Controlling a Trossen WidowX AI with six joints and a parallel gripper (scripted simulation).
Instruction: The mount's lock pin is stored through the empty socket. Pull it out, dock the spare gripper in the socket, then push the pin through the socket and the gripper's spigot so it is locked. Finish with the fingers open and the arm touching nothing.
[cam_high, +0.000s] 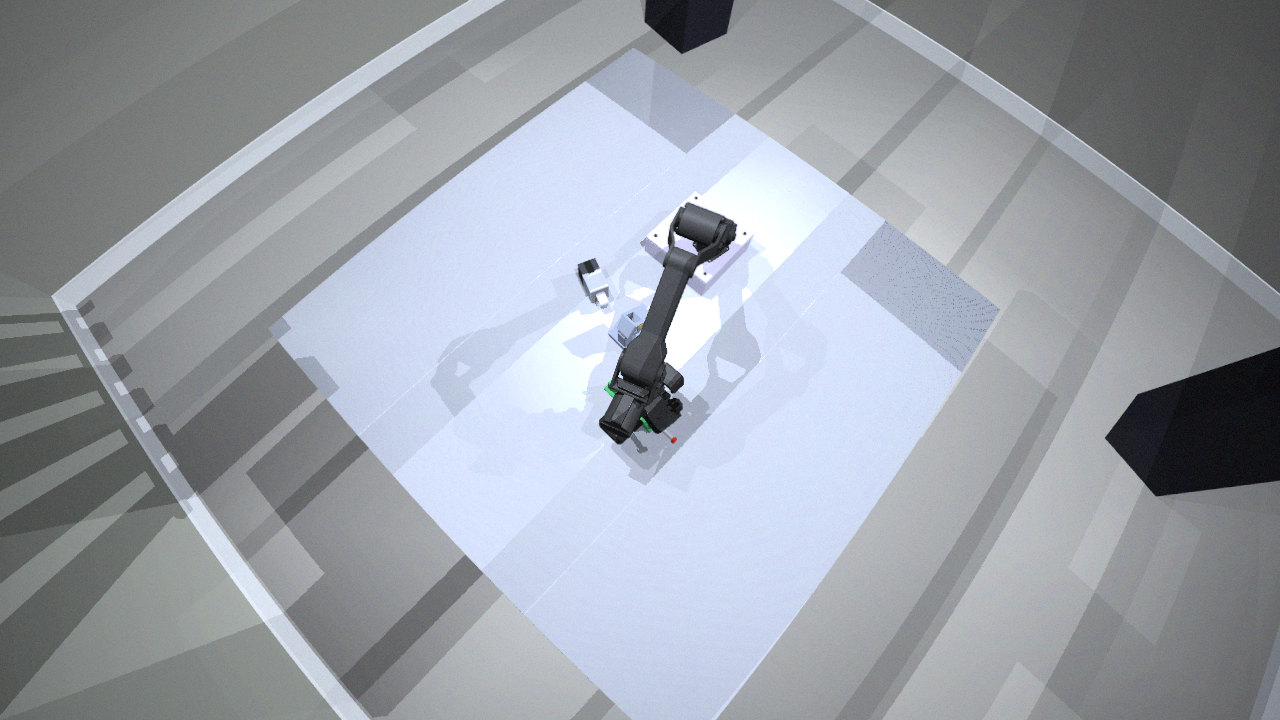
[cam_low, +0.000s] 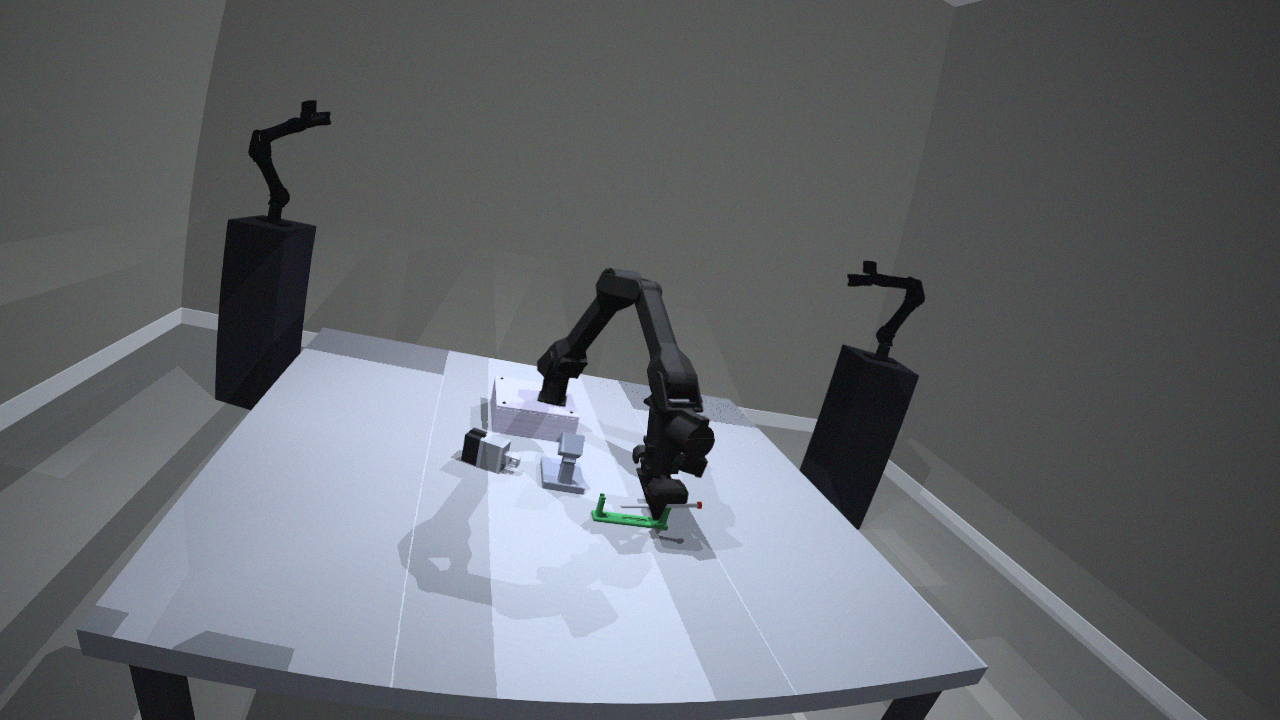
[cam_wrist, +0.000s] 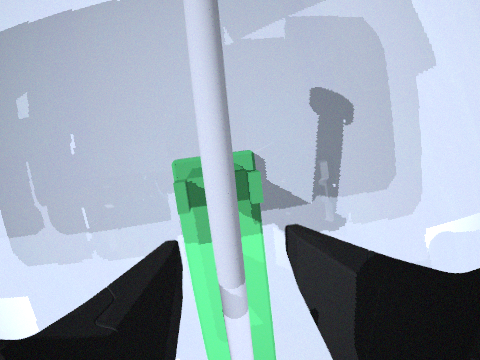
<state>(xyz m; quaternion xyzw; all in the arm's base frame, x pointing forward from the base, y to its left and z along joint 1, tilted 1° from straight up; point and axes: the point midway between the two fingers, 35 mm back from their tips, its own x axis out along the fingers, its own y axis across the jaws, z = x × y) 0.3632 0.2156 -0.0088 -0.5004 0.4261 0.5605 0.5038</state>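
The cradle is 4 cm to the right of my gripper tip. Round my gripper tip: spare gripper 10 cm behind, 31 cm to the right, 1 cm above; then socket 10 cm behind, 17 cm to the right, 3 cm above.
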